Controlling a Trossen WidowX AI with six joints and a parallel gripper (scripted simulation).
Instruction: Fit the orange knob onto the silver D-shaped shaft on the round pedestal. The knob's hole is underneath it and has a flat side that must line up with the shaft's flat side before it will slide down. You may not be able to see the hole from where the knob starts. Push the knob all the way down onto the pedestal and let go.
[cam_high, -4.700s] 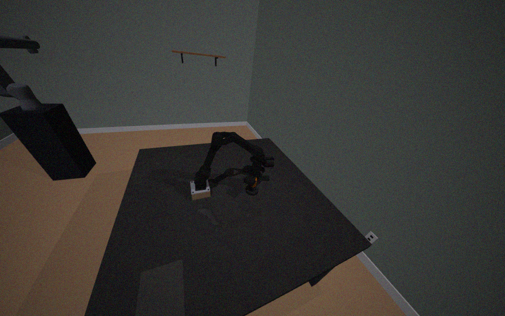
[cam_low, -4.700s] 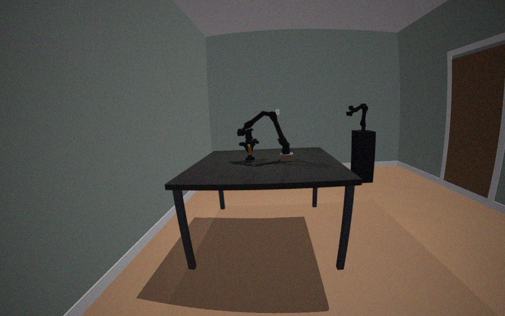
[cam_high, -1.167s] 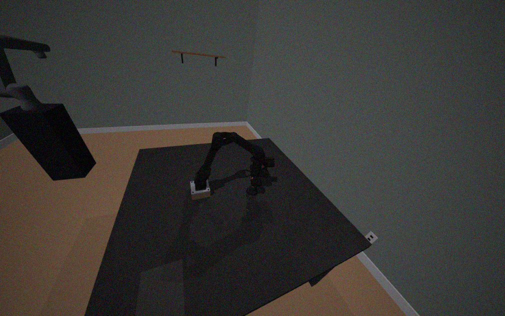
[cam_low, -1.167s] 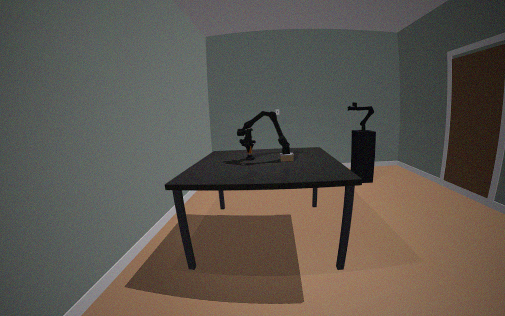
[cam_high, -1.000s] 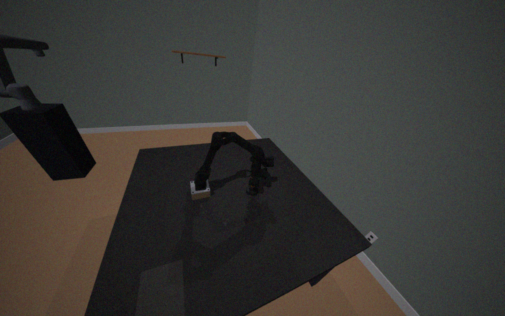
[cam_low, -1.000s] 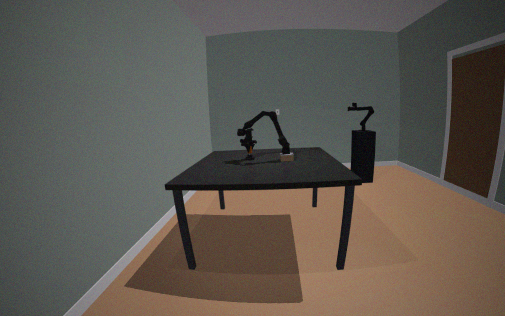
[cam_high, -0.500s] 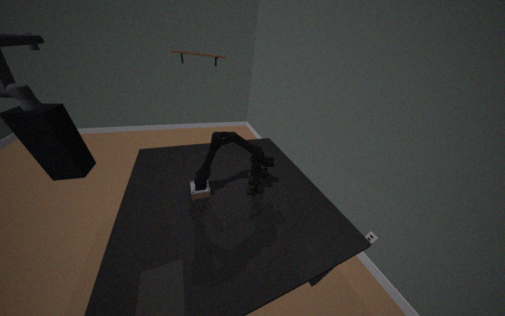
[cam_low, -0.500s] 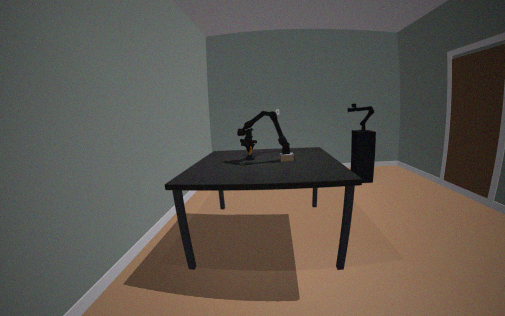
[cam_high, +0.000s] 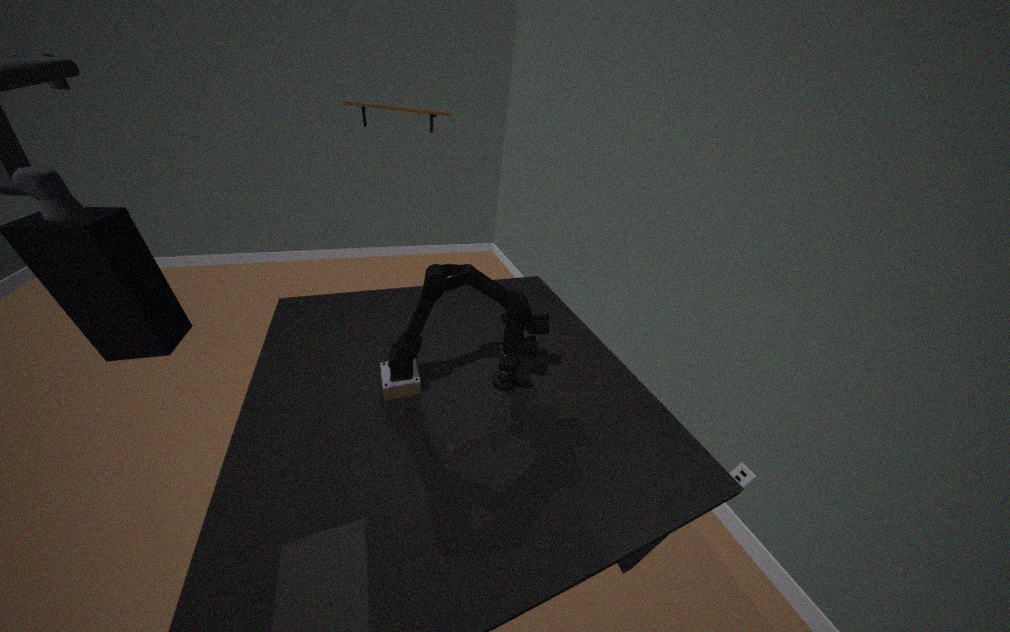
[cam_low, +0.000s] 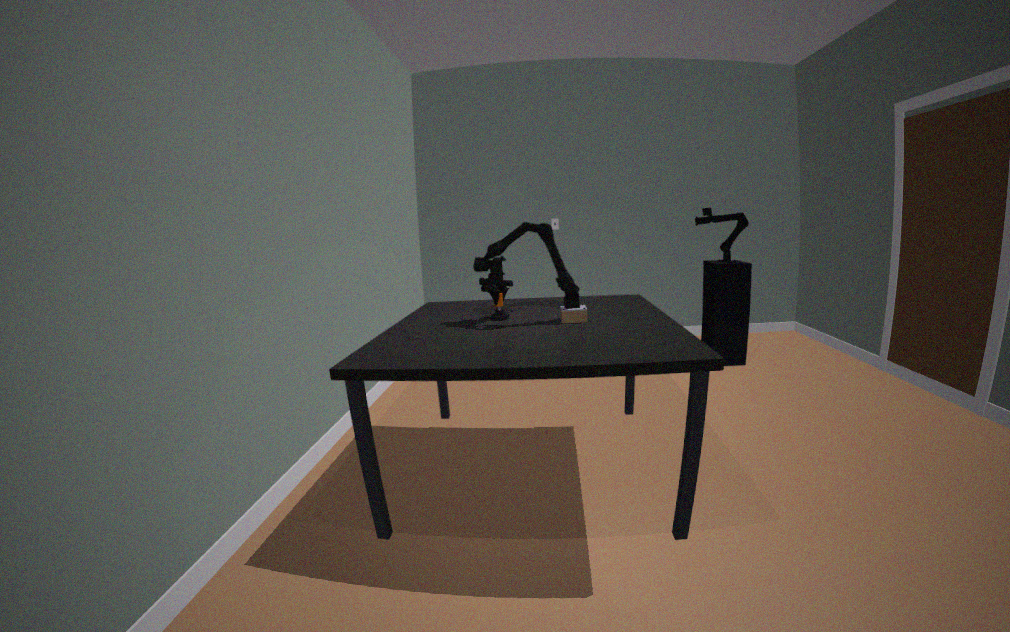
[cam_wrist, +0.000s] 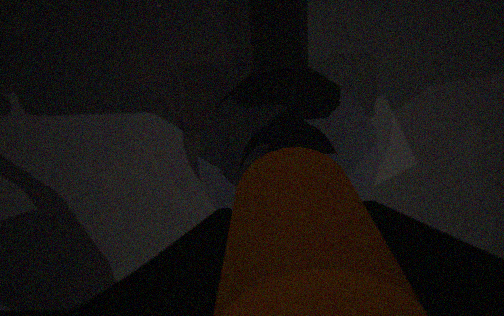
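Right now the dark round pedestal is 40 mm below my gripper tip. Round my gripper tip: orange knob 30 mm above.
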